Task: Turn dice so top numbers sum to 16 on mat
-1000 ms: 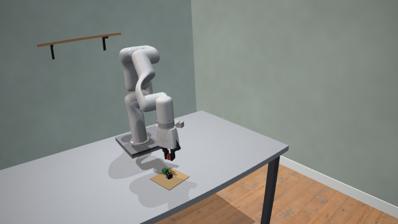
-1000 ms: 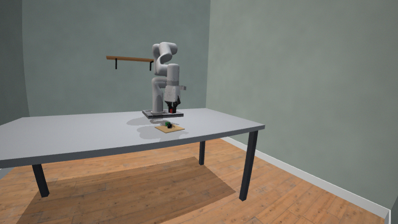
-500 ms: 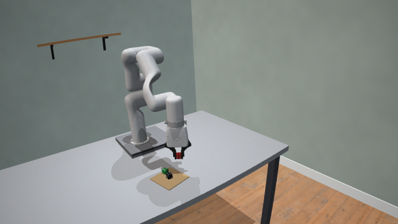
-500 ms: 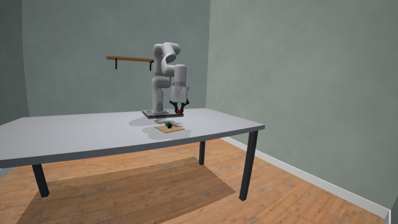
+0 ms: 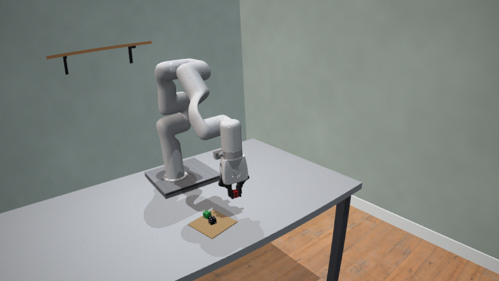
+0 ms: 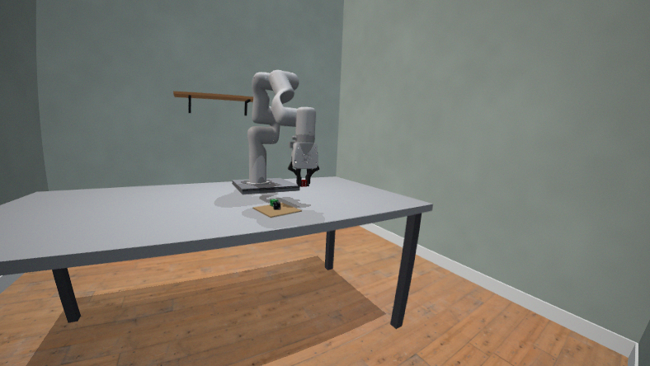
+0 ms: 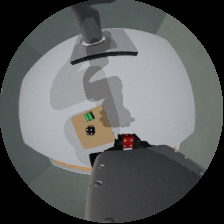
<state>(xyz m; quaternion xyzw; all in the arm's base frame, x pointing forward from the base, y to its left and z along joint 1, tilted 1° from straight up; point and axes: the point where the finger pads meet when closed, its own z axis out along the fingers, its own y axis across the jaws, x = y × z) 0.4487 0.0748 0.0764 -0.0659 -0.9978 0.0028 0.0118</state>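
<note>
My gripper is now 10 cm to the left of the green die, 10 cm above it and 6 cm past it. From my hand the other things lie so: black die (11 cm to the right, 10 cm below, 1 cm behind); then tan mat (11 cm to the right, 11 cm below, 1 cm behind); then red die (1 cm below).
</note>
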